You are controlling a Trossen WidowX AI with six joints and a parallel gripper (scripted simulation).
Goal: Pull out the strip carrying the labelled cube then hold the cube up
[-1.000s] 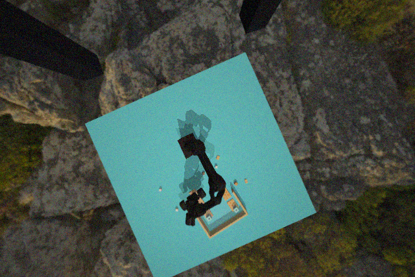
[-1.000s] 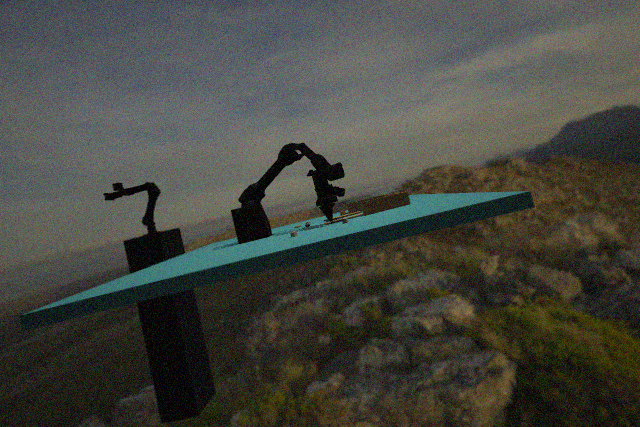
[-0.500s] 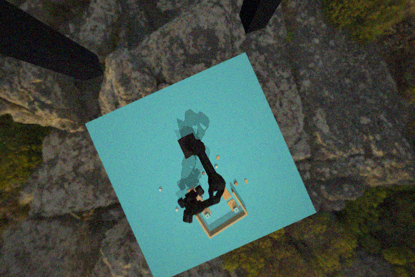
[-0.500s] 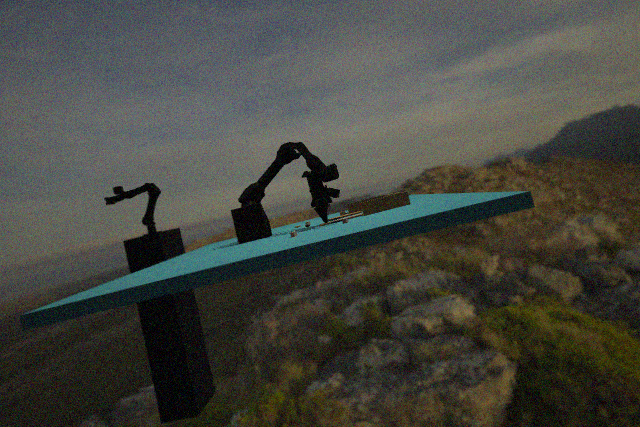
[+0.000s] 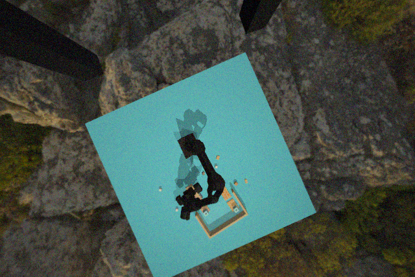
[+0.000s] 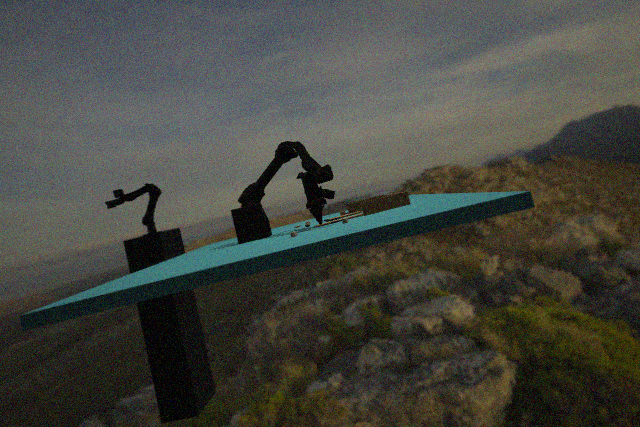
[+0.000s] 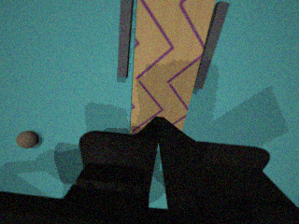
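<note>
Right now my gripper tip is 130 mm to the right of the brown peg and 80 mm past it.
</note>
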